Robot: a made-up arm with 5 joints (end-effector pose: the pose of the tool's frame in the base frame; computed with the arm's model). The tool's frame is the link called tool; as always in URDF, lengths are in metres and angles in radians.
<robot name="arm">
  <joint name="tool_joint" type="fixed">
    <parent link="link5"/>
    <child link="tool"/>
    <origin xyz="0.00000 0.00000 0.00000"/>
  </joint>
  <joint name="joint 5" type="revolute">
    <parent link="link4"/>
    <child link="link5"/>
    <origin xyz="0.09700 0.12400 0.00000" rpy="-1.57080 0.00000 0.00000"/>
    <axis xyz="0 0 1"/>
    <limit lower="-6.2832" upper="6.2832"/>
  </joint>
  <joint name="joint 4" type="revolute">
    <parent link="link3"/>
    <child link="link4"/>
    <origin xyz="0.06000 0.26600 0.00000"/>
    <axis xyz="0 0 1"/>
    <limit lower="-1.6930" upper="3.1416"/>
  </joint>
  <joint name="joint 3" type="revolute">
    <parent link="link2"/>
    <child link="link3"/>
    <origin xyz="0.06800 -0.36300 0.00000"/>
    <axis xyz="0 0 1"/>
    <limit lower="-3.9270" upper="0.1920"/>
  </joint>
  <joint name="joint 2" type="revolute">
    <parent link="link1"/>
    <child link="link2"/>
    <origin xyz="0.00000 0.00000 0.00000" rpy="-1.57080 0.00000 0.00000"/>
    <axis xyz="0 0 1"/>
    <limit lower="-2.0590" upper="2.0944"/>
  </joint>
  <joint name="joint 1" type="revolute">
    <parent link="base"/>
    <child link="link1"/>
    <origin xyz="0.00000 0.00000 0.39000"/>
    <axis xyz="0 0 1"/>
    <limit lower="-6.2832" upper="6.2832"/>
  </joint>
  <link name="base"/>
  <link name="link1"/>
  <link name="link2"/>
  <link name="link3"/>
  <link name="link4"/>
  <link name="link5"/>
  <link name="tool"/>
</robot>
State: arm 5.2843 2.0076 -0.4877 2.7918 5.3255
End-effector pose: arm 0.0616 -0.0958 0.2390 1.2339 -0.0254 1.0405
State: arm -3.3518 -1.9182 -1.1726 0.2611 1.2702
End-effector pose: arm 0.4549 -0.0971 0.7468 -0.2205 -0.2413 1.0511
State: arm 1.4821 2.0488 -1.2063 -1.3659 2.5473
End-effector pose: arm 0.0247 0.2773 -0.1181 -2.2851 1.3468 0.3051
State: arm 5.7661 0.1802 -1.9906 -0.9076 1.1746
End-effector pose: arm 0.2944 -0.1674 1.0093 -0.3672 0.4145 -2.4372
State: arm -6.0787 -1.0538 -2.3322 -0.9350 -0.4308
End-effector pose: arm -0.5446 -0.1129 0.8297 -1.5673 -0.5153 2.4499
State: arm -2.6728 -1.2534 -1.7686 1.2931 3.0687
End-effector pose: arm 0.2179 0.1104 0.9545 1.7971 0.4990 -2.1434
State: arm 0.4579 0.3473 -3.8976 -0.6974 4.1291
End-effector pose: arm -0.1145 -0.0564 0.8973 -0.3138 -1.1572 1.2847
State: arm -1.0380 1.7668 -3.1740 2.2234 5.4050
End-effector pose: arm 0.3003 -0.5092 0.1129 -2.3993 0.1921 0.5985
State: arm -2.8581 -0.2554 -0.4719 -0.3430 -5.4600
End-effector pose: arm -0.3371 -0.0982 0.6252 -0.5711 -2.0649 0.6675
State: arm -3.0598 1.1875 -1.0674 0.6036 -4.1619
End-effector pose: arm -0.3791 -0.0311 0.0343 2.2764 1.3989 0.9020
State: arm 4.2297 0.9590 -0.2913 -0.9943 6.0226
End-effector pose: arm -0.1626 -0.3103 0.2105 1.7711 -2.2157 0.1879
